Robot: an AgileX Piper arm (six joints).
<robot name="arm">
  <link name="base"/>
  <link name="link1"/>
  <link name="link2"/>
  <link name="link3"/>
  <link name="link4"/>
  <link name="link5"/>
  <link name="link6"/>
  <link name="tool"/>
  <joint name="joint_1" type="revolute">
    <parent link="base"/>
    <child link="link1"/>
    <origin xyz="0 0 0.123" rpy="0 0 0"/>
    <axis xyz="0 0 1"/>
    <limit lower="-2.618" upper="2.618"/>
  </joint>
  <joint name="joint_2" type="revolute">
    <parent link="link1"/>
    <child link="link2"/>
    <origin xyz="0 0 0" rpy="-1.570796 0 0"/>
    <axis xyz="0 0 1"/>
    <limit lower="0" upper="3.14"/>
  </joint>
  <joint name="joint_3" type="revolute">
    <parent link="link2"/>
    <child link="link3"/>
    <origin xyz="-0.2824 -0.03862 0" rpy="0 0 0"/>
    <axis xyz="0 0 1"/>
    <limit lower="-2.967" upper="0"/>
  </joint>
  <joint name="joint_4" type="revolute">
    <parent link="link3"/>
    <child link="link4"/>
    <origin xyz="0.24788 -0.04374 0" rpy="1.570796 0 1.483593"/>
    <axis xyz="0 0 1"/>
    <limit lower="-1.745" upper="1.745"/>
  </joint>
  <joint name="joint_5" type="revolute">
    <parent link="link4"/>
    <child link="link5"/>
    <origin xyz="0 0 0" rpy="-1.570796 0 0"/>
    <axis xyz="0 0 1"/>
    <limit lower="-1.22" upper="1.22"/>
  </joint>
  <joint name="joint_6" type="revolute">
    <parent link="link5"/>
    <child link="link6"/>
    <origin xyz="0 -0.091 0" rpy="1.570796 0 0"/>
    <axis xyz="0 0 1"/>
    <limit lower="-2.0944" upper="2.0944"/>
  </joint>
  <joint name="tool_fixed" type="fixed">
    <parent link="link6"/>
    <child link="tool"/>
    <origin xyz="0 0 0" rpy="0 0 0"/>
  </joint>
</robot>
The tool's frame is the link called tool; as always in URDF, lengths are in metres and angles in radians.
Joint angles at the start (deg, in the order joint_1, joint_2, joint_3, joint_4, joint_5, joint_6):
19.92, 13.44, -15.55, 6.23, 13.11, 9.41
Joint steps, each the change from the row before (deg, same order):
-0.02, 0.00, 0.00, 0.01, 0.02, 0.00
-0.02, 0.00, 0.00, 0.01, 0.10, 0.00
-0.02, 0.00, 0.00, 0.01, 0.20, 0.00
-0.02, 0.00, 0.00, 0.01, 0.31, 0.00
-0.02, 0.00, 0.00, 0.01, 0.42, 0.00
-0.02, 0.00, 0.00, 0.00, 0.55, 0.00
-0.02, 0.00, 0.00, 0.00, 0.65, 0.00
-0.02, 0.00, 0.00, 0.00, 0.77, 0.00
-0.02, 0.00, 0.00, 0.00, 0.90, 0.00
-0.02, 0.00, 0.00, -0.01, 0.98, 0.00
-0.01, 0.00, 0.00, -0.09, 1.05, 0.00
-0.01, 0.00, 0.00, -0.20, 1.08, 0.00
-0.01, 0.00, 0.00, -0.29, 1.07, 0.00
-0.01, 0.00, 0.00, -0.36, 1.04, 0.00
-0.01, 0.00, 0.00, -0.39, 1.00, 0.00
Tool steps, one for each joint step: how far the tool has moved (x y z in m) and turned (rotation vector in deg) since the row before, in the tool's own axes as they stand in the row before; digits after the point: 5 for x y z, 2 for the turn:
0.00003, -0.00003, 0.00000, 0.02, 0.01, 0.01
0.00015, -0.00005, 0.00000, 0.03, 0.09, 0.01
0.00031, -0.00007, 0.00000, 0.05, 0.19, 0.01
0.00048, -0.00010, 0.00000, 0.07, 0.30, 0.01
0.00065, -0.00013, 0.00000, 0.09, 0.41, 0.01
0.00086, -0.00017, 0.00000, 0.11, 0.54, 0.00
0.00101, -0.00019, -0.00001, 0.13, 0.64, 0.00
0.00120, -0.00022, -0.00001, 0.14, 0.75, 0.00
0.00140, -0.00026, -0.00001, 0.17, 0.88, 0.00
0.00153, -0.00028, -0.00001, 0.18, 0.96, -0.01
0.00163, -0.00033, -0.00002, 0.21, 1.03, -0.08
0.00167, -0.00040, -0.00002, 0.25, 1.05, -0.19
0.00165, -0.00045, -0.00002, 0.29, 1.04, -0.27
0.00159, -0.00050, -0.00002, 0.31, 1.00, -0.33
0.00152, -0.00051, -0.00001, 0.32, 0.96, -0.36

